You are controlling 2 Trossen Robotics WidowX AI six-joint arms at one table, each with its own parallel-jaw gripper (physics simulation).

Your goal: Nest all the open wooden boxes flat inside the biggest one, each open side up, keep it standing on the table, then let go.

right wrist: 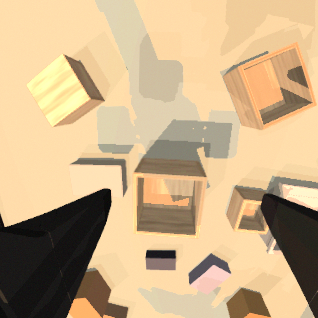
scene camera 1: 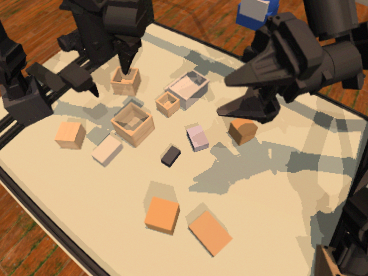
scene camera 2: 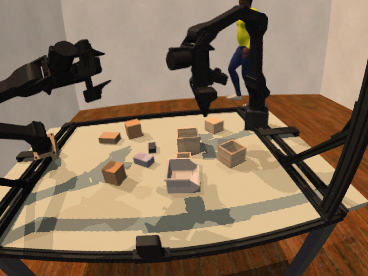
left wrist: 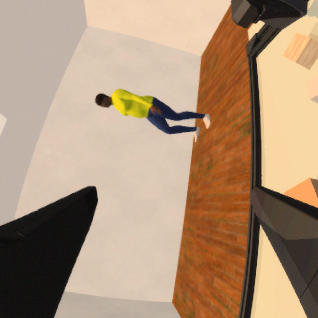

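Seen in the pictures: left gripper, fingertip midpoint: [scene camera 1: 220,99] [scene camera 2: 107,67] [left wrist: 175,193]; right gripper, fingertip midpoint: [right wrist: 187,198] [scene camera 1: 111,85] [scene camera 2: 202,111]; left arm's base at its link origin: [scene camera 1: 351,266] [scene camera 2: 43,145]; right arm's base at its link origin: [scene camera 1: 19,89] [scene camera 2: 257,106].
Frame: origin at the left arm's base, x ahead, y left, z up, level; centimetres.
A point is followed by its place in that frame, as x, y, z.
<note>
The largest wooden open box [scene camera 1: 132,124] @[56.1, -22.9, -5.0] [scene camera 2: 188,141] @[53.1, -24.8, -0.7] [right wrist: 170,227] @[51.2, -20.5, -0.4] stands open side up mid-table. A medium wooden box [scene camera 1: 126,86] @[61.4, -32.8, -1.3] [scene camera 2: 231,154] @[60.3, -39.4, -0.2] [right wrist: 246,95] @[63.2, -32.5, -0.6] and a small one [scene camera 1: 168,103] @[48.7, -32.6, -5.0] [scene camera 2: 183,155] @[49.0, -29.3, -2.5] [right wrist: 242,212] @[47.0, -30.4, -5.1] stand apart from it, also open side up. My right gripper [scene camera 1: 111,83] @[59.2, -24.2, 8.7] [scene camera 2: 206,111] @[59.2, -24.2, 8.7] [right wrist: 187,198] @[59.2, -24.2, 8.7] is open and empty, above the table; in the right wrist view the largest box shows between its fingers, farther down. My left gripper [scene camera 1: 222,97] @[31.7, -11.5, 26.2] [scene camera 2: 107,67] @[31.7, -11.5, 26.2] [left wrist: 175,193] @[31.7, -11.5, 26.2] is open and empty, high above the table's other side.
A grey-pink open box [scene camera 1: 187,90] @[44.6, -38.6, -4.7] [scene camera 2: 183,184] @[42.8, -42.4, -2.2] stands beside the small box. Solid blocks lie around: a pale one [scene camera 1: 107,150] @[58.3, -12.4, -2.8] [right wrist: 97,179] @[59.1, -13.3, -2.8], a pink one [scene camera 1: 197,137] @[37.3, -22.3, -3.0], a dark one [scene camera 1: 171,156] @[42.2, -15.6, -3.7] and several orange-brown ones. Dark rails [scene camera 2: 75,240] edge the table.
</note>
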